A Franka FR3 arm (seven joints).
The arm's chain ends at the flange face. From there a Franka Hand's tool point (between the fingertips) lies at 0.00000 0.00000 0.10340 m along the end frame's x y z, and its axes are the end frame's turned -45 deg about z.
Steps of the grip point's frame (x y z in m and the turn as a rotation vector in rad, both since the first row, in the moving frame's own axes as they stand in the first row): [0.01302, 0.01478, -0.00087, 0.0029, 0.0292, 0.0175]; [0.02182, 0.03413, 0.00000, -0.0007, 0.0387, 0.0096]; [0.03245, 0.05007, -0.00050, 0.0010, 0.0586, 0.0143]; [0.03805, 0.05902, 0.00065, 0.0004, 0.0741, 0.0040]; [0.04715, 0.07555, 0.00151, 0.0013, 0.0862, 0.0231]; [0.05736, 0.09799, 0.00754, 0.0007, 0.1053, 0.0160]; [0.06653, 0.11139, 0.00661, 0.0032, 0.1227, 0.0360]
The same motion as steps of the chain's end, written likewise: [0.01771, 0.00357, -0.00083, 0.0227, 0.0186, 0.0175]; [0.03667, 0.01147, 0.00008, 0.0269, 0.0279, 0.0096]; [0.05411, 0.01678, -0.00032, 0.0421, 0.0407, 0.0143]; [0.06324, 0.02026, 0.00093, 0.0527, 0.0521, 0.0040]; [0.08049, 0.02640, 0.00189, 0.0619, 0.0600, 0.0231]; [0.10215, 0.03640, 0.00811, 0.0750, 0.0740, 0.0160]; [0.11693, 0.04074, 0.00739, 0.0890, 0.0845, 0.0360]
